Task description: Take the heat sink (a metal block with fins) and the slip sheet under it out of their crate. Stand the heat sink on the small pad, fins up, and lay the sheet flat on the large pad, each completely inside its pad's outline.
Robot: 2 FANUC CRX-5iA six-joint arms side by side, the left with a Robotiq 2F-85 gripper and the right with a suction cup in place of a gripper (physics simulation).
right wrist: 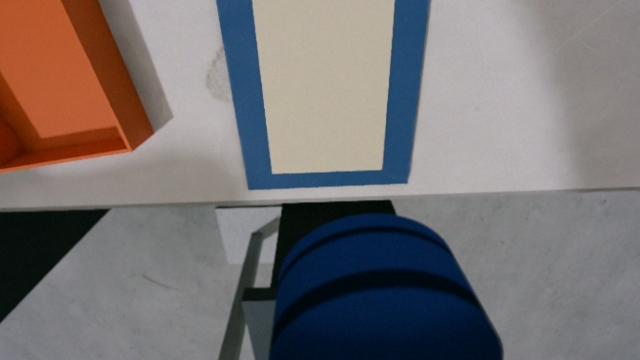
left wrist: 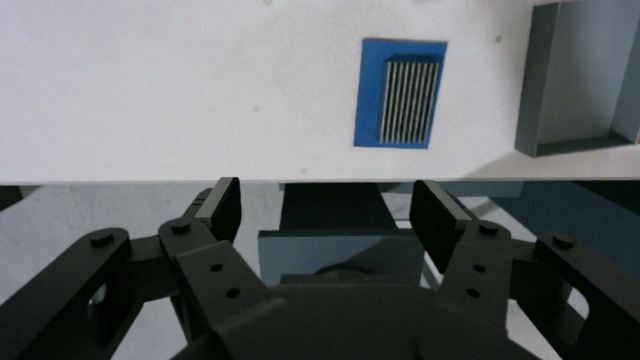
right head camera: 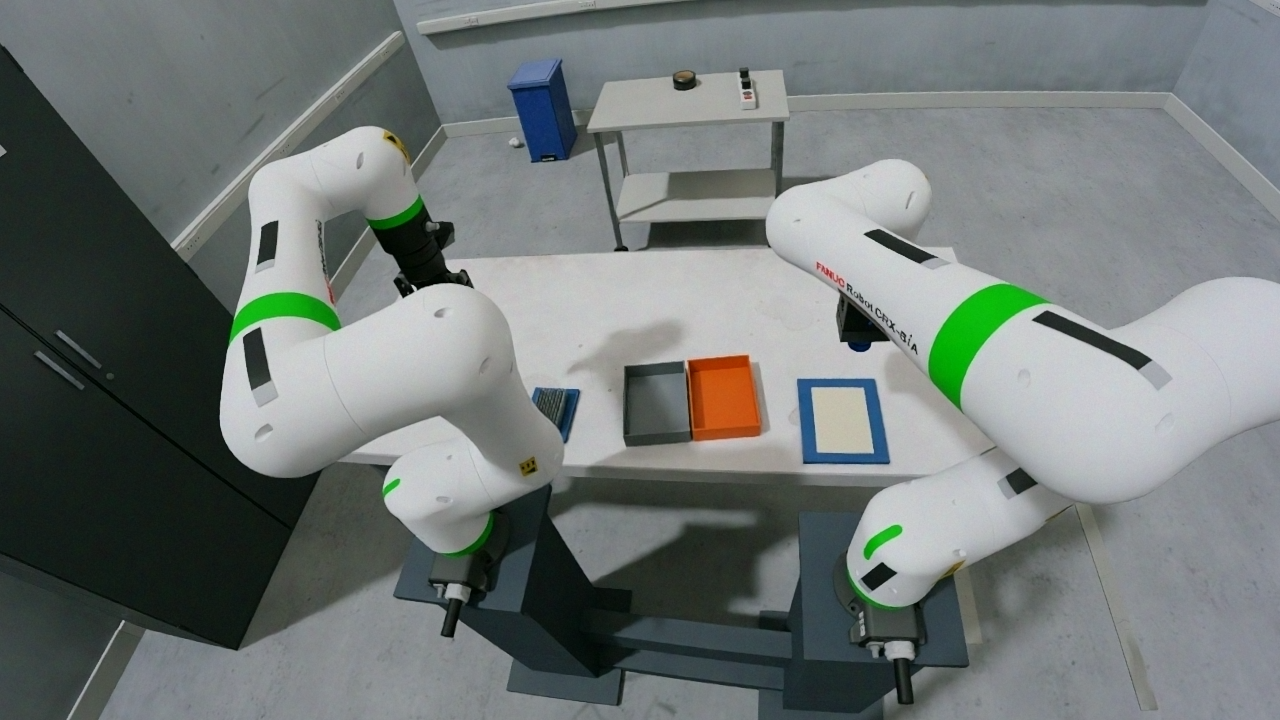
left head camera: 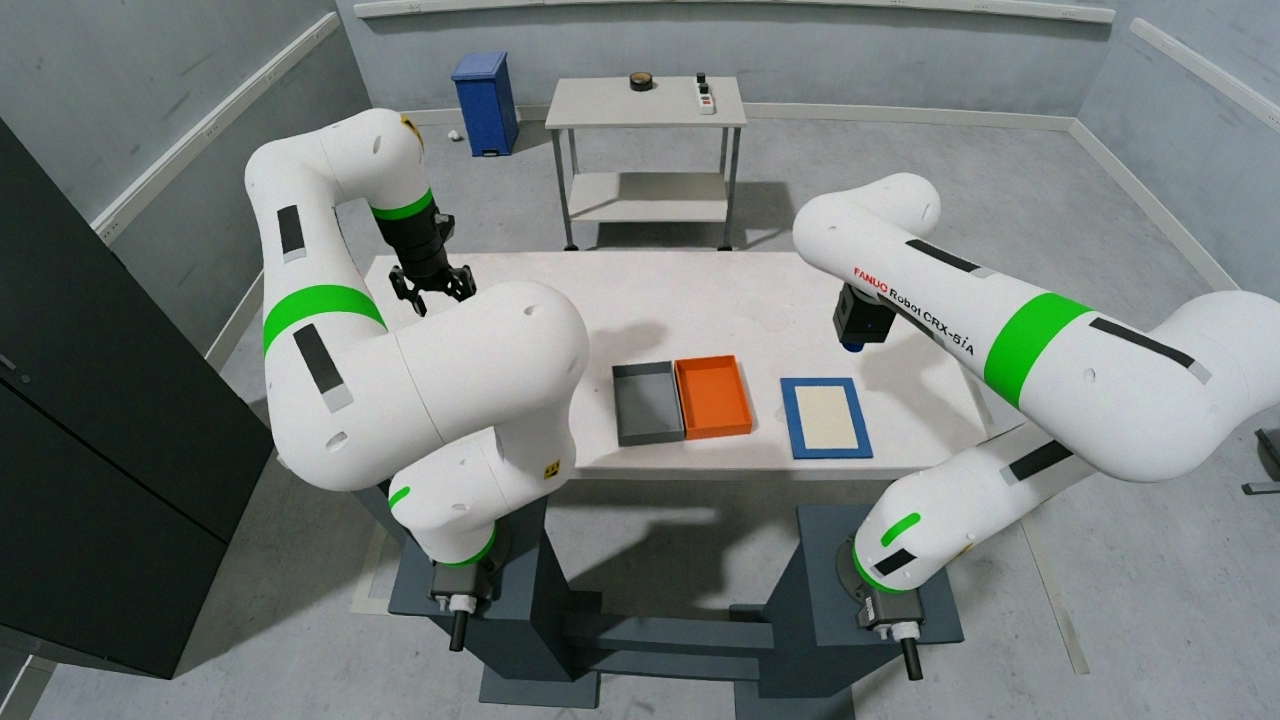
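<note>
The heat sink point(right head camera: 553, 404) point(left wrist: 409, 102) stands fins up on the small blue pad point(right head camera: 572, 408) point(left wrist: 369, 100), near the pad's right edge in the left wrist view and seemingly inside the outline. My left arm hides both in the left head camera. The cream slip sheet point(left head camera: 827, 417) point(right head camera: 842, 420) point(right wrist: 325, 90) lies flat on the large blue pad point(left head camera: 793, 420) point(right head camera: 808, 420) point(right wrist: 248, 100), with blue border on all sides. My left gripper point(left head camera: 443, 300) point(left wrist: 325, 205) is open and empty, above the table's far left. My right suction cup point(left head camera: 852, 346) point(right head camera: 859, 345) point(right wrist: 385, 280) holds nothing, raised behind the large pad.
A grey crate point(left head camera: 648, 402) point(right head camera: 656, 402) point(left wrist: 575, 75) and an orange crate point(left head camera: 713, 396) point(right head camera: 724, 396) point(right wrist: 50, 75) stand side by side between the pads, both empty. A cart point(left head camera: 644, 114) point(right head camera: 684, 110) and a blue bin point(left head camera: 486, 107) point(right head camera: 544, 111) stand behind the table.
</note>
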